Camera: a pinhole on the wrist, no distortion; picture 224 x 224 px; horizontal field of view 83.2 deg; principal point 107.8 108.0 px. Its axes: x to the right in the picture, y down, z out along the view. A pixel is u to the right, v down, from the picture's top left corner.
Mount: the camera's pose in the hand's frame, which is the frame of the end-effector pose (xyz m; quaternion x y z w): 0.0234 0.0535 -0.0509 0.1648 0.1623 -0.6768 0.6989
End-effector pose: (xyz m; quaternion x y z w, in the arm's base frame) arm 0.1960 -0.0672 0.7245 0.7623 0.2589 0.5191 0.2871
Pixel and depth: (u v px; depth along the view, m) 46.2 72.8 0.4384
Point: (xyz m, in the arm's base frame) 0.5757 -0.2434 0.5595
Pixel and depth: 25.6 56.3 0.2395
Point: 0.3964 -0.2185 0.6632
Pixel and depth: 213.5 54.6 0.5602
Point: 0.2928 0.1945 0.0869
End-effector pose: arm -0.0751 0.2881 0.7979 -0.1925 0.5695 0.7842 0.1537
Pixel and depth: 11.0 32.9 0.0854
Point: -0.0896 0.3173 0.8869
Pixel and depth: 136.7 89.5 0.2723
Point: -0.0260 0.4821 0.7447
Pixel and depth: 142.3 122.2 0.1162
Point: -0.1010 0.3339 0.7682
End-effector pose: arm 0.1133 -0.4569 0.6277 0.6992 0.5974 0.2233 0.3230
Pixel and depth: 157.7 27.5 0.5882
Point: 0.0076 -0.8265 0.0911
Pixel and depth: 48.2 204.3 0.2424
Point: 0.3406 -0.2999 0.4985
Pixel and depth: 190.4 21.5 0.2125
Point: 0.0257 -0.5722 0.4621
